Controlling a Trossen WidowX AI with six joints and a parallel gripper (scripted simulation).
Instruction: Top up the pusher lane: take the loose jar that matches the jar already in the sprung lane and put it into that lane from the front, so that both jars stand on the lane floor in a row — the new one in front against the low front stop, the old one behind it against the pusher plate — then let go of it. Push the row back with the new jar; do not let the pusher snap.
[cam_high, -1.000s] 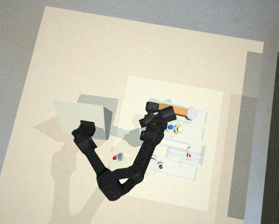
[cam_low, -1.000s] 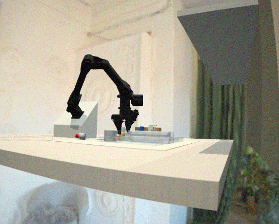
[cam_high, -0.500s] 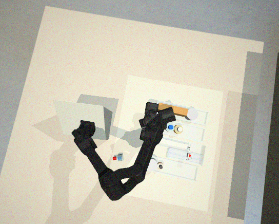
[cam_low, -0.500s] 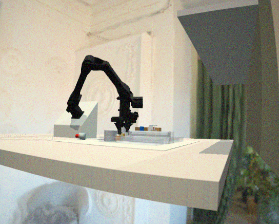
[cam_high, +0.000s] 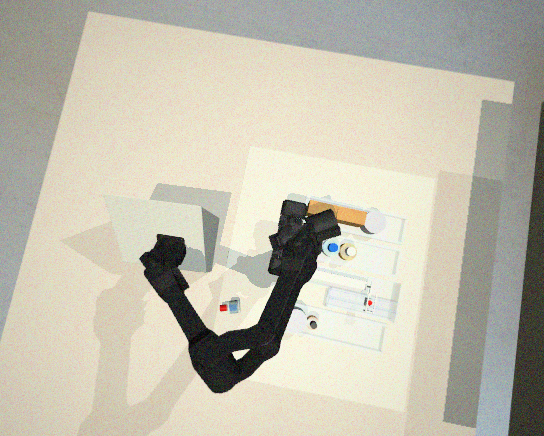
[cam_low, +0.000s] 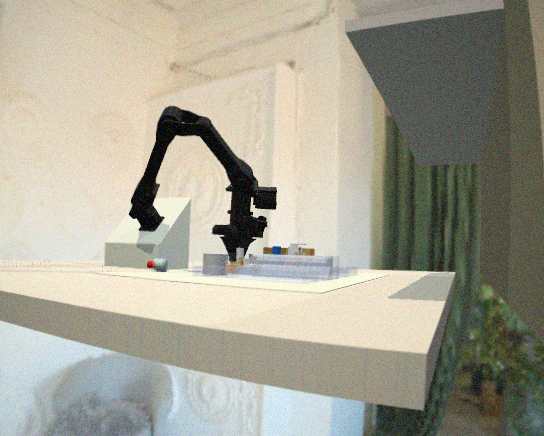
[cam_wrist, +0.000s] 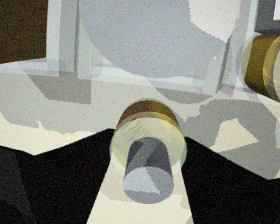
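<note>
My gripper tip is 20 cm short of the clear rack, 11 cm to the left of it and 1 cm above it. Also, from my gripper tip: red mark (23 cm ahead, 13 cm to the right, 4 cm above).
</note>
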